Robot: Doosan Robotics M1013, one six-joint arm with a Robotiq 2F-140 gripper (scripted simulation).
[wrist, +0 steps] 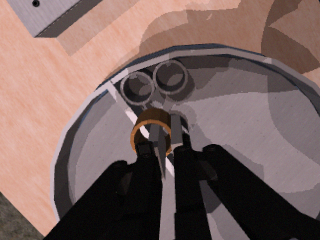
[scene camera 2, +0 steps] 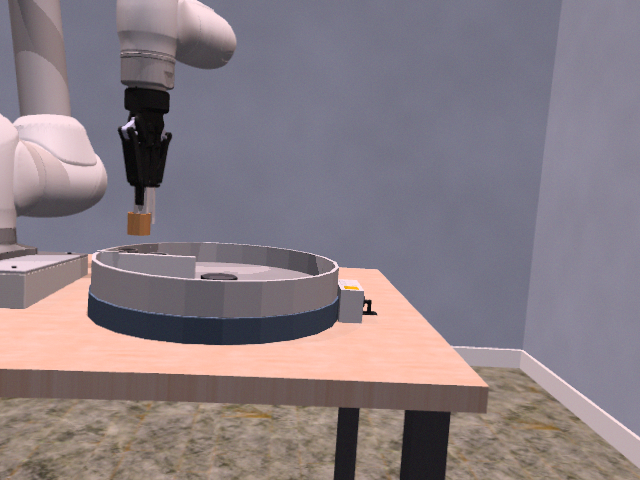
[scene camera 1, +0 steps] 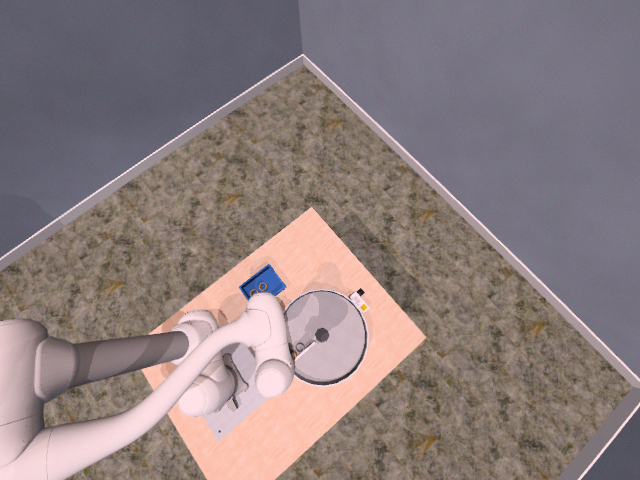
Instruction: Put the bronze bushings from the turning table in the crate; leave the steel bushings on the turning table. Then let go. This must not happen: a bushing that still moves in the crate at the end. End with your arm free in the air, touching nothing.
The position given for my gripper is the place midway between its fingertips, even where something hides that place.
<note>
I see my gripper [scene camera 2: 143, 223], a bronze bushing [wrist: 159, 116], a turning table [scene camera 1: 332, 321] and a blue crate [scene camera 1: 267, 275].
My gripper shows as well in the wrist view [wrist: 168, 129]. The turning table is seen too in the wrist view [wrist: 258, 116] and in scene camera 2 [scene camera 2: 204, 270].
</note>
